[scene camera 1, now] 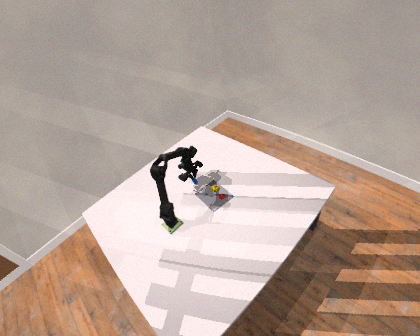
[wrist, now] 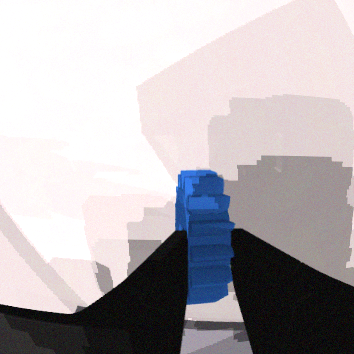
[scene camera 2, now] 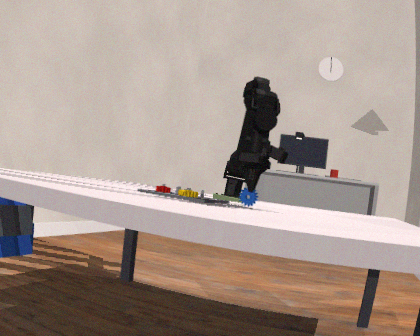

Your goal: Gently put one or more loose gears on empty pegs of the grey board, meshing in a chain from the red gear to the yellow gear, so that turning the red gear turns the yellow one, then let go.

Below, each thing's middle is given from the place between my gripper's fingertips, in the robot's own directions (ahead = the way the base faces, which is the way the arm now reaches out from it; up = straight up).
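Blue gear [wrist: 201, 207]: 10 mm below my hand, 10 mm to the right of it. Grey board [wrist: 192, 329]: 40 mm below my hand, 190 mm to the right, 10 mm behind.
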